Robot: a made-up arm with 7 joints. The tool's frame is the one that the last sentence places.
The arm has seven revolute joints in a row. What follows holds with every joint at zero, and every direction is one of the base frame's.
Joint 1 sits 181.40 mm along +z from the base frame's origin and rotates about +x.
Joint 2 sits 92.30 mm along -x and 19.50 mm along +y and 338.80 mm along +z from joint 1 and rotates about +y.
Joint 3 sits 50.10 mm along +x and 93.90 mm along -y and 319.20 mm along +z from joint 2 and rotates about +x.
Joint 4 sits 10.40 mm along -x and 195.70 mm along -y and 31.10 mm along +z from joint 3 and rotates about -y.
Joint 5 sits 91.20 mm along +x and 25.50 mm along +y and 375.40 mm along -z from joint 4 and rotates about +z.
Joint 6 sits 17.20 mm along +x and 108.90 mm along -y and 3.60 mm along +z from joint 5 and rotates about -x.
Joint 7 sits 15.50 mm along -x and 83.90 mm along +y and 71.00 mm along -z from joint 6 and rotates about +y.
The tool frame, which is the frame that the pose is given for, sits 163.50 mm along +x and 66.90 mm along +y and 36.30 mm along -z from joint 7; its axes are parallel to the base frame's.
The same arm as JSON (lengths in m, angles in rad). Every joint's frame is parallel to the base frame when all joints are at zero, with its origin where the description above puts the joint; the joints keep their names.
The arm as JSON. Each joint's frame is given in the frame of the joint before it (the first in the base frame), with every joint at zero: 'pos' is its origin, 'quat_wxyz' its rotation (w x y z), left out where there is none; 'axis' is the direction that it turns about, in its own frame. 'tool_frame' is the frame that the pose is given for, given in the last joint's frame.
{"length_unit": "m", "angle_unit": "rad", "joints": [{"joint": "joint 1", "pos": [0.0, 0.0, 0.1814], "axis": [1.0, 0.0, 0.0]}, {"joint": "joint 2", "pos": [-0.0923, 0.0195, 0.3388], "axis": [0.0, 1.0, 0.0]}, {"joint": "joint 3", "pos": [0.0501, -0.0939, 0.3192], "axis": [1.0, 0.0, 0.0]}, {"joint": "joint 4", "pos": [-0.0104, -0.1957, 0.0311], "axis": [0.0, -1.0, 0.0]}, {"joint": "joint 5", "pos": [0.0912, 0.0255, -0.3754], "axis": [0.0, 0.0, 1.0]}, {"joint": "joint 6", "pos": [0.0172, -0.1089, 0.0036], "axis": [-1.0, 0.0, 0.0]}, {"joint": "joint 7", "pos": [-0.0155, 0.0839, -0.071], "axis": [0.0, 1.0, 0.0]}], "tool_frame": {"pos": [0.1635, 0.0669, -0.0363]}}
